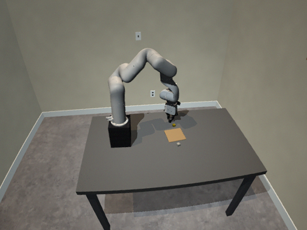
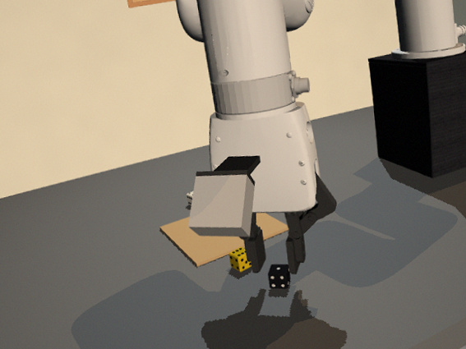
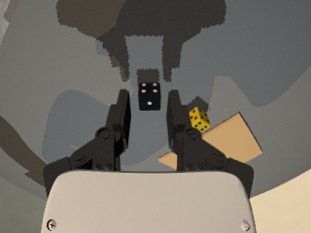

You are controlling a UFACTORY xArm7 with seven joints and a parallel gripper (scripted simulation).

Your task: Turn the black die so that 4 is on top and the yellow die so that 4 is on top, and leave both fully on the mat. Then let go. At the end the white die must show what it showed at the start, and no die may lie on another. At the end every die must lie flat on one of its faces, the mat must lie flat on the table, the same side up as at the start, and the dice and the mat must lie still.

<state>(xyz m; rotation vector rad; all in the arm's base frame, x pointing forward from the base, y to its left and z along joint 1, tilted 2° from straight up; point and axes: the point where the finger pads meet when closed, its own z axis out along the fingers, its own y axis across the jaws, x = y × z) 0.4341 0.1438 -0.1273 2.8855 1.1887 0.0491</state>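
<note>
The black die lies 40 mm below my hand. From my hand the other things lie so: tan mat (10 mm behind, 170 mm to the right, 40 mm below); then yellow die (10 mm ahead, 70 mm to the right, 40 mm below); then white die (20 mm behind, 290 mm to the right, 40 mm below).
</note>
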